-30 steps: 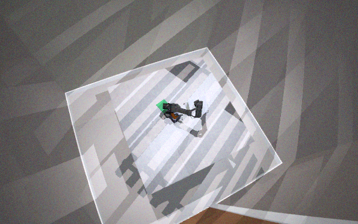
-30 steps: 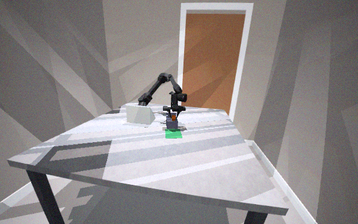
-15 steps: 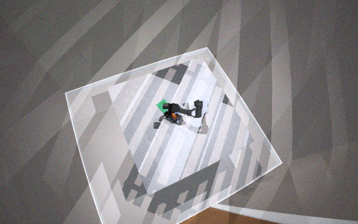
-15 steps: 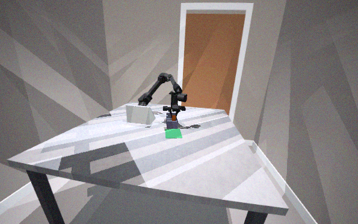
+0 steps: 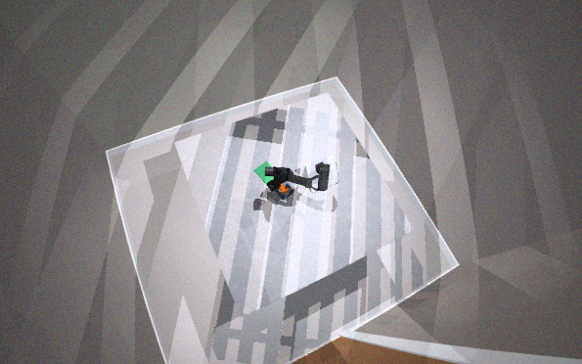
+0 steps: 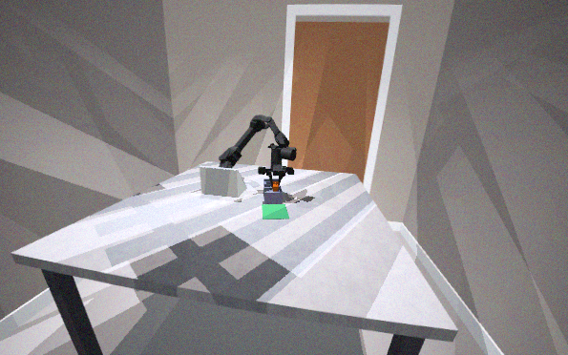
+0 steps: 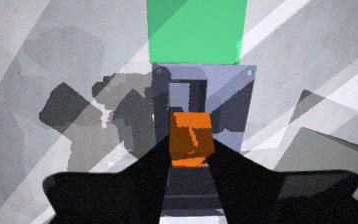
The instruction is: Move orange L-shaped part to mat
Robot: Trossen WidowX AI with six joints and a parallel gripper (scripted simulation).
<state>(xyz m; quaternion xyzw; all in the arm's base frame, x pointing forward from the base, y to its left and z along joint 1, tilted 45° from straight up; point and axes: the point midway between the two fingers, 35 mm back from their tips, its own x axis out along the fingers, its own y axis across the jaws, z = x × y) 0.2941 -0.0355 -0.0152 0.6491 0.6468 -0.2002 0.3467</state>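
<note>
My gripper tip is now 140 mm to the left of the green mat, 90 mm above it and 10 mm short of it. From my gripper tip the other things lie so: orange L-shaped part 30 mm to the left, 30 mm below, 20 mm behind.
</note>
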